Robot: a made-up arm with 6 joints.
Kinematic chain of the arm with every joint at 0, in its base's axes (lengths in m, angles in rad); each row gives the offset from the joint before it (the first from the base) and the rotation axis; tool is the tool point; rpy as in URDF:
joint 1: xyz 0 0 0.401 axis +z
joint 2: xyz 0 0 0 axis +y
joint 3: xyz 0.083 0 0.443 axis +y
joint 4: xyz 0.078 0 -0.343 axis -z
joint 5: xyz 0 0 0 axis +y
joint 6: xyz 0.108 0 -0.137 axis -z
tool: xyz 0 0 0 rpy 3.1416 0 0
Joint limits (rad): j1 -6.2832..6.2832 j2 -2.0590..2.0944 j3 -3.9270..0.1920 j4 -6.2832..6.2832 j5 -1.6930..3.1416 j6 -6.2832..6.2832
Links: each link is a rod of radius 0.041 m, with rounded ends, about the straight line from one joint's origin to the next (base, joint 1, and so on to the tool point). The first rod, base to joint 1, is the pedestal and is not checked.
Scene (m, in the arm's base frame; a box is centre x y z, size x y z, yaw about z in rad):
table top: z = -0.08
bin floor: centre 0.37 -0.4 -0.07 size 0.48 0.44 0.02 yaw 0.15
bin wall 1: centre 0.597 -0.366 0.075 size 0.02 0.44 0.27 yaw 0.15
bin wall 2: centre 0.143 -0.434 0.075 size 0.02 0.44 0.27 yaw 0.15
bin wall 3: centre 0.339 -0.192 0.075 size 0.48 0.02 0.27 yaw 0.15
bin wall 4: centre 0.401 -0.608 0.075 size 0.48 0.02 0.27 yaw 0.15
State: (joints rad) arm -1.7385 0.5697 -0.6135 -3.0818 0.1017 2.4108
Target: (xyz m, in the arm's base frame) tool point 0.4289 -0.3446 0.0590
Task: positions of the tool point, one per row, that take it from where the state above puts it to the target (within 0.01 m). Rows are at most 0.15 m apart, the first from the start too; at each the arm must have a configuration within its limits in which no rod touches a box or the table.
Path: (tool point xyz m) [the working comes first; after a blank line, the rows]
Joints at the target: -0.6916 1.0386 -1.2311 -2.9768 0.3800 2.4108
Straight joint move there: touches bin wall 2.

1: 0.0228 -0.3391 0.2560
2: 0.1084 -0.3482 0.2870
3: 0.2010 -0.3267 0.3317
4: 0.2841 -0.2686 0.3876
5: 0.3386 -0.1786 0.4509
6: 0.3916 -0.2510 0.3716
7: 0.4229 -0.3055 0.2746
8: 0.4344 -0.3374 0.1678
9: 0.4289 -0.3446 0.0590

